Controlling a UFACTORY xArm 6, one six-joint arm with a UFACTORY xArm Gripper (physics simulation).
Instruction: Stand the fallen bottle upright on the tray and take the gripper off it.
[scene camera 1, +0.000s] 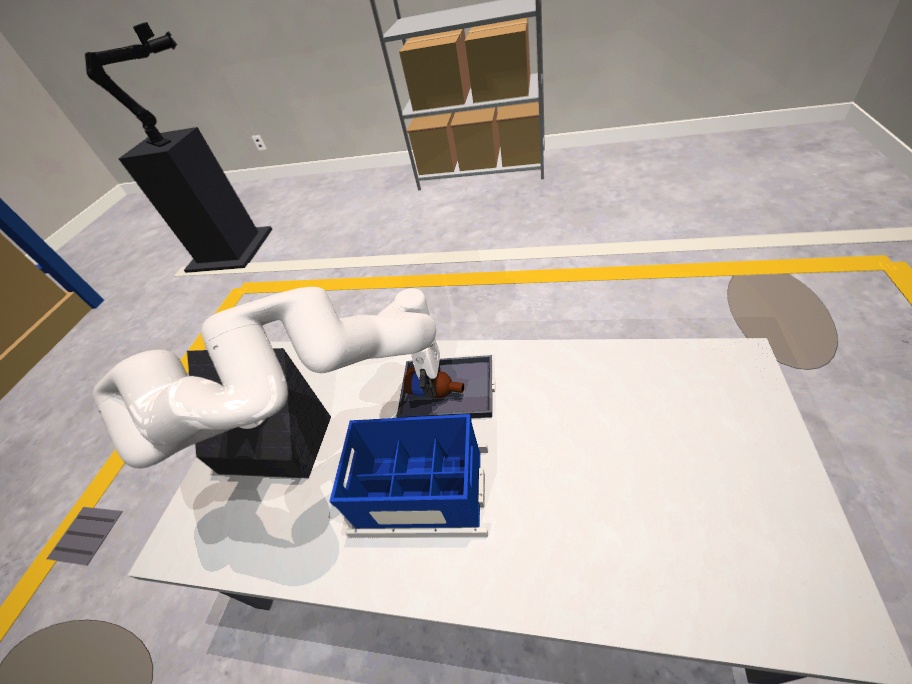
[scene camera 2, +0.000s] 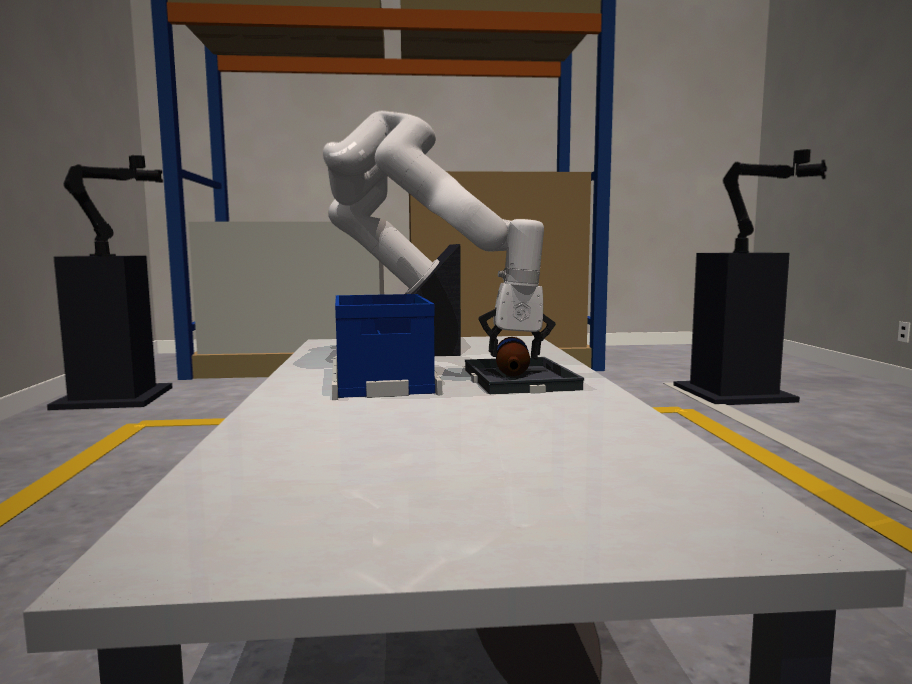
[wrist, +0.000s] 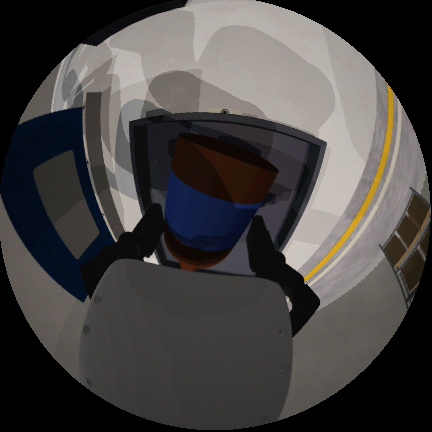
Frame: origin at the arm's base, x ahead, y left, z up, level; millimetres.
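Seen in the pictures: gripper, fingertip midpoint: (scene camera 1: 433, 382) (wrist: 205, 221); arm's base, link origin: (scene camera 2: 424, 278).
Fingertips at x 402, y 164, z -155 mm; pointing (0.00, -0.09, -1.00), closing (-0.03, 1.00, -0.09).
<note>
Pixels of each thing's middle, then the offset from my fingertips to it. Level surfaces: height alone.
- brown bottle, body centre: (wrist: 201, 225) (scene camera 2: 512, 358) (scene camera 1: 435, 384) dx +8, dy -4, dz -1 mm
- dark tray, body centre: (wrist: 213, 226) (scene camera 2: 519, 373) (scene camera 1: 446, 387) dx +32, dy +7, dz -31 mm
- blue crate, body centre: (scene camera 2: 381, 340) (scene camera 1: 413, 474) (wrist: 53, 202) dx +6, dy -286, dz +44 mm
- white table, surface height: dz -43 mm
A brown bottle (scene camera 1: 444, 384) (scene camera 2: 504, 357) (wrist: 220, 175) with a blue label lies on its side on the dark tray (scene camera 1: 477, 374) (scene camera 2: 530, 385) (wrist: 295, 150). In scene camera 1 its neck points right, and in scene camera 2 its mouth faces the camera. My gripper (scene camera 1: 427, 385) (scene camera 2: 515, 354) (wrist: 205, 221) is open and points down, low over the tray, with one finger on each side of the bottle's labelled body. In the wrist view the bottle lies slightly skewed between the fingers, nearer the left one. Whether that finger touches it, I cannot tell. The palm hides the neck there.
A blue crate (scene camera 1: 401, 502) (scene camera 2: 383, 357) (wrist: 25, 170) with compartments stands on the white table (scene camera 1: 626, 478) (scene camera 2: 471, 478) close beside the tray, held by pale low brackets. The black arm mount (scene camera 1: 302, 412) (scene camera 2: 448, 309) stands behind the crate in scene camera 2.
</note>
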